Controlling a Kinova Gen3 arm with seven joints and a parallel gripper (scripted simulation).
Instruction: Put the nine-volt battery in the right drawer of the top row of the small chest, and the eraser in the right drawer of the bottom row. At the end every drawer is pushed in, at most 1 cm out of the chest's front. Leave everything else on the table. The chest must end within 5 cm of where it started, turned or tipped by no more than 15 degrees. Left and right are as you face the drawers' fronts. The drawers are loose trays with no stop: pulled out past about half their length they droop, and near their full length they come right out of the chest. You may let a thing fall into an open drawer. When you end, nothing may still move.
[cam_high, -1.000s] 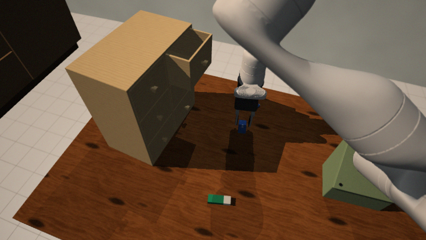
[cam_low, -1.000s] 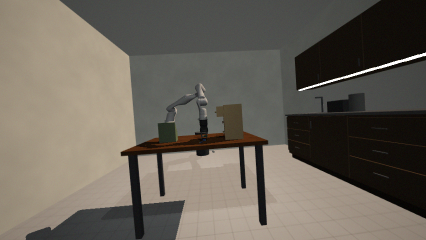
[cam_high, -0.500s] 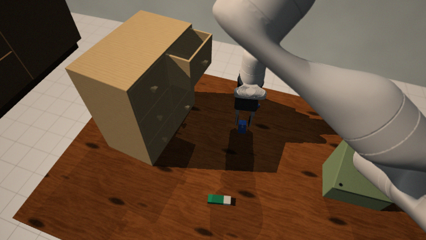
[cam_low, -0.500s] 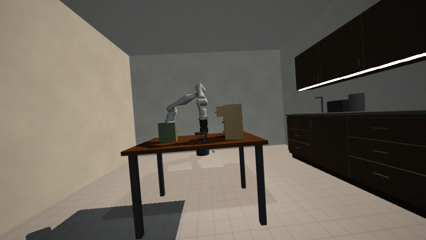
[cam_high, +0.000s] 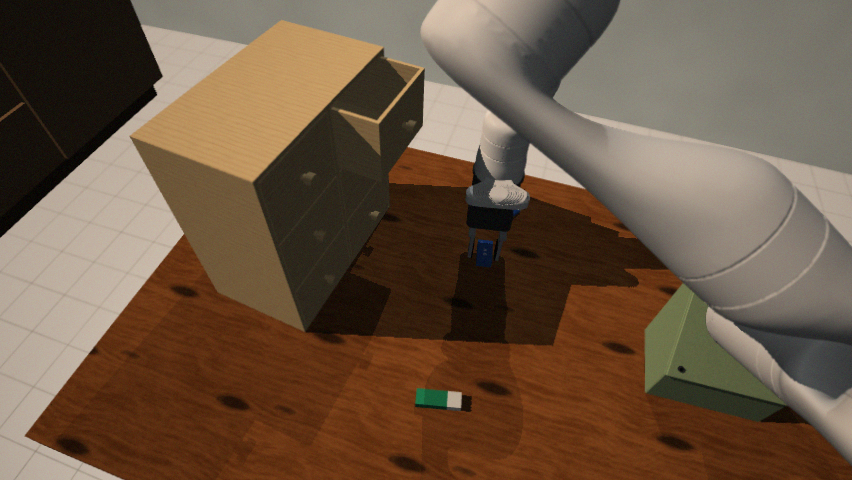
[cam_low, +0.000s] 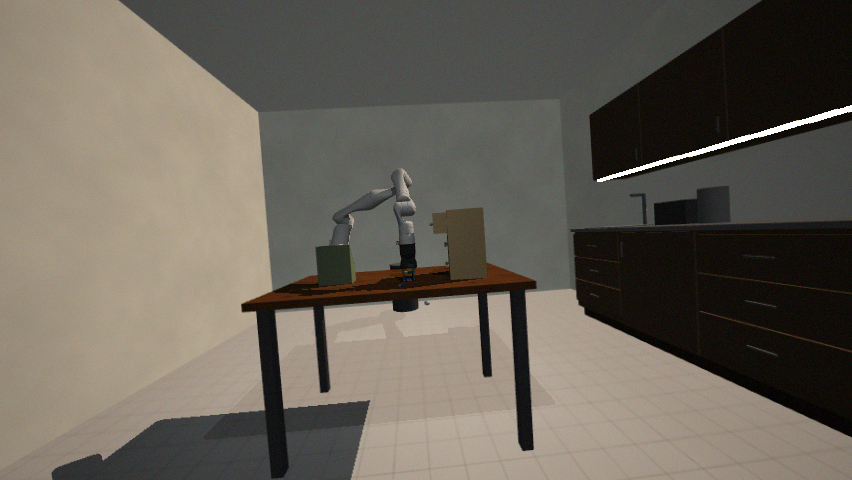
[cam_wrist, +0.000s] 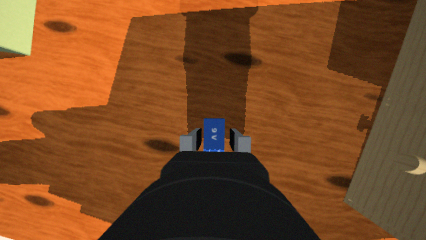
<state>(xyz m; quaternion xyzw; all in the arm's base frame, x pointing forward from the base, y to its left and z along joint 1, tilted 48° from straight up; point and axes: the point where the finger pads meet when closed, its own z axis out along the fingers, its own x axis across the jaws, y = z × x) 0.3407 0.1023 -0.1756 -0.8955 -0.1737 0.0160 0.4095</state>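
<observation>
The nine-volt battery is 10 mm to the right of my hand and 10 mm below it. Round my hand: eraser 270 mm to the left, 40 mm behind, 10 mm below; small blue stick 110 mm to the right, 20 mm below, 20 mm behind.
</observation>
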